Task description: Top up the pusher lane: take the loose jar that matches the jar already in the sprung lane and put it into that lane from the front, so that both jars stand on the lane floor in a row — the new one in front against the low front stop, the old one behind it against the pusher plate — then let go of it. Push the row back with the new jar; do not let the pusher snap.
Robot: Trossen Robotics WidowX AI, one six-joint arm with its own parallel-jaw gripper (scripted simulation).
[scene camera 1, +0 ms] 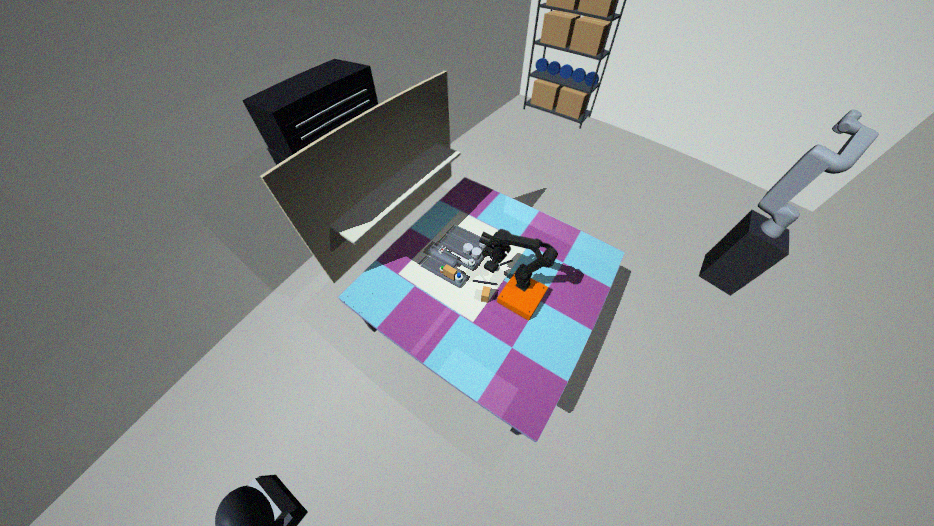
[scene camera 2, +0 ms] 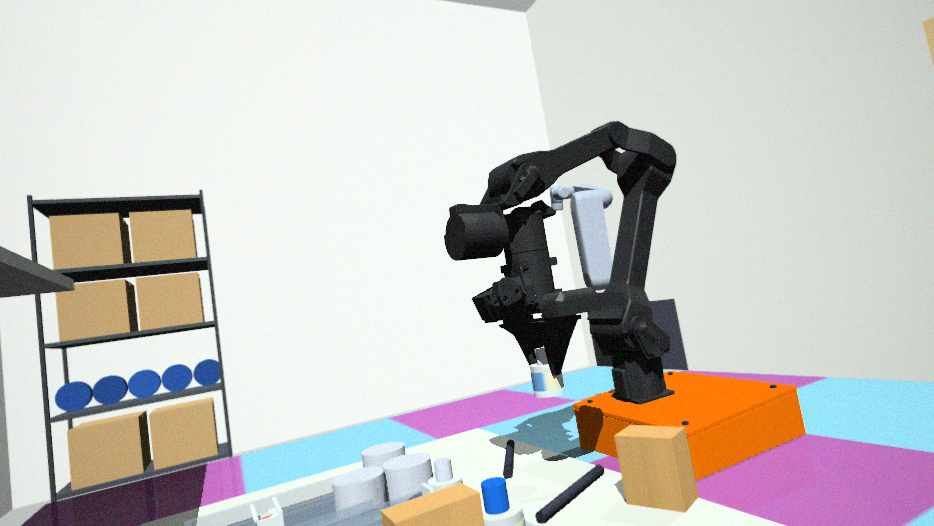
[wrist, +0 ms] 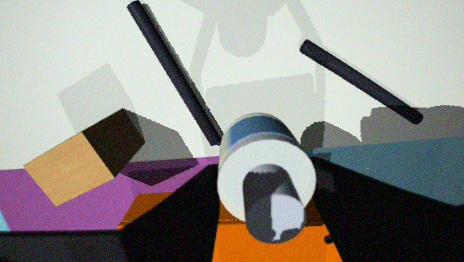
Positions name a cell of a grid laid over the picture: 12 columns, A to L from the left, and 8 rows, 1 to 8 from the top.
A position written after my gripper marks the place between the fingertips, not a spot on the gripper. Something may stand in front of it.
In view: my gripper (scene camera 2: H6) and a tan block (scene camera 2: I8).
My gripper is seen too in the wrist view (wrist: G6).
